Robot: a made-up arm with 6 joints.
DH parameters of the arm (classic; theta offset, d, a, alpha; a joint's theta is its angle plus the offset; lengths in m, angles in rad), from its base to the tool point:
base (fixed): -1.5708 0.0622 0 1.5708
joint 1: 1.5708 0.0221 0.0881 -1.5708
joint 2: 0 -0.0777 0.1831 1.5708
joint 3: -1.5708 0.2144 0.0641 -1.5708
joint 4: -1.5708 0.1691 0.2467 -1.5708
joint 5: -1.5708 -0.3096 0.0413 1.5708
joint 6: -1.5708 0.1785 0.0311 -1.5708
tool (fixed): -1.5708 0.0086 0 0
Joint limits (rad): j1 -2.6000..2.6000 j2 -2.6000..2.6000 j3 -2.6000..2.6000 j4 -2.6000..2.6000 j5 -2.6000..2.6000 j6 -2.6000..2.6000
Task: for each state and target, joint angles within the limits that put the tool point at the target. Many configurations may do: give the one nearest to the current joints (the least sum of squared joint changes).
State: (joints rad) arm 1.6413 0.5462 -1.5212 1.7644 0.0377 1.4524
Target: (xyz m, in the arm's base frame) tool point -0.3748 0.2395 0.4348
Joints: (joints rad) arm 1.5087 0.7307 -1.4310 2.3629 -0.0290 1.5649
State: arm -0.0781 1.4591 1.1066 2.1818 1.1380 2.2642
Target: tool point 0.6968 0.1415 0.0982
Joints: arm -0.0039 1.9054 1.2815 2.5294 1.1768 2.2834
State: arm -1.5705 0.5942 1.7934 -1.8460 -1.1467 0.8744
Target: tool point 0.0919 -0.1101 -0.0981
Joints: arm -1.6685 0.3955 2.1456 -1.4745 -1.4845 0.8990
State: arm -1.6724 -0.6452 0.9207 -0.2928 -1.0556 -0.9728
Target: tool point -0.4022 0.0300 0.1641
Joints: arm -1.7035 -0.3305 0.8634 0.0929 -1.1605 -1.0055
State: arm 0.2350 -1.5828 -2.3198 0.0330 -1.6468 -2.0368
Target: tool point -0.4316 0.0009 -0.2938
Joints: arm -0.3745 -1.6068 -1.8022 -0.0514 -1.3992 -2.1237
